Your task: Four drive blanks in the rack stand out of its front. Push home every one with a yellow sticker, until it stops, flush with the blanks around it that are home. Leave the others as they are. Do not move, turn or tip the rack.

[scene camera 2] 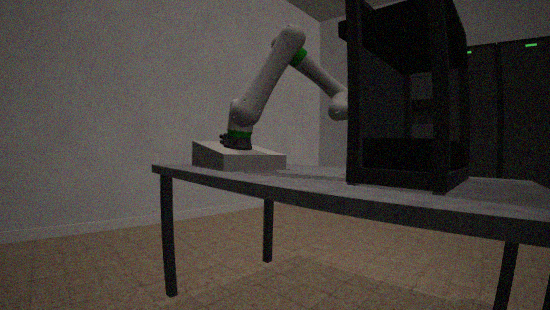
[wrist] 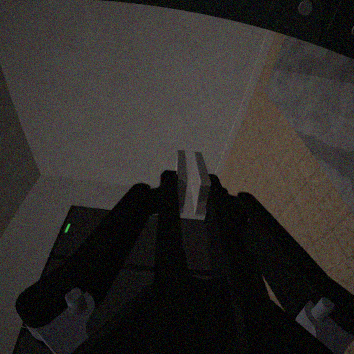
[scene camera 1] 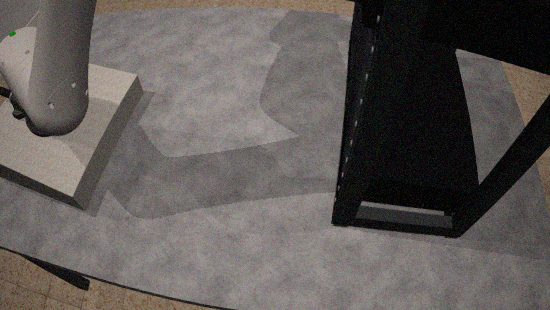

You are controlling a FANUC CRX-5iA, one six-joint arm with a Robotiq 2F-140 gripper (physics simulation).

Labels:
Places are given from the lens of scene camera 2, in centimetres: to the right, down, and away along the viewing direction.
black rack (scene camera 2: 383, 51): 38, -36, 83

